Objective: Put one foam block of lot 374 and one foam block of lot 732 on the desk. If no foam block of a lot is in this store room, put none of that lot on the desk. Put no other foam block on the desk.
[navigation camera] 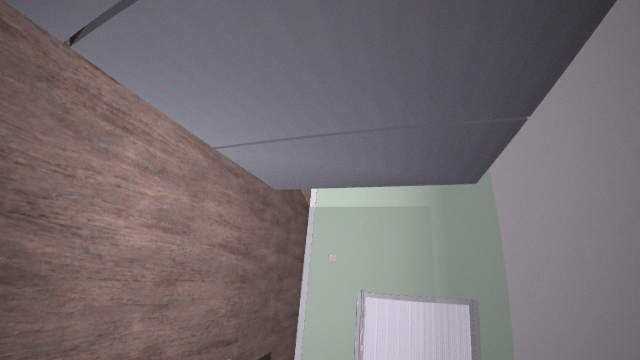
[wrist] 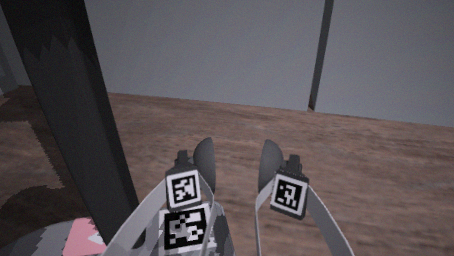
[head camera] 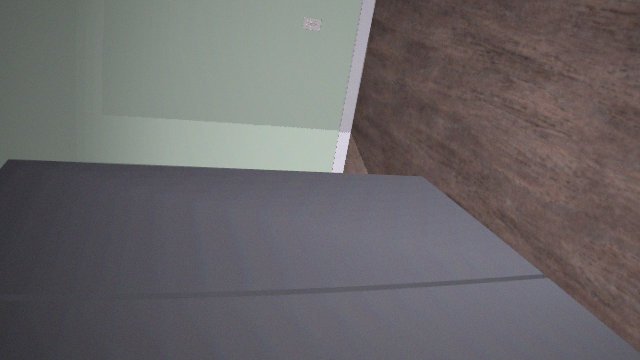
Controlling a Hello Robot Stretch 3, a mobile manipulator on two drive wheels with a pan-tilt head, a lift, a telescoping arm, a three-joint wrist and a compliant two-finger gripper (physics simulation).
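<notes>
My gripper is open in the wrist view, its two rounded fingertips apart, with brown wood-look floor visible between them and no object held. It is a little above the floor, in front of grey panels. No foam block, lot label or desk can be made out in the head, navigation or wrist views.
Tall grey panels with narrow seams stand close by on the brown floor. Beyond is a pale green wall, with a white door. My black mast rises at left.
</notes>
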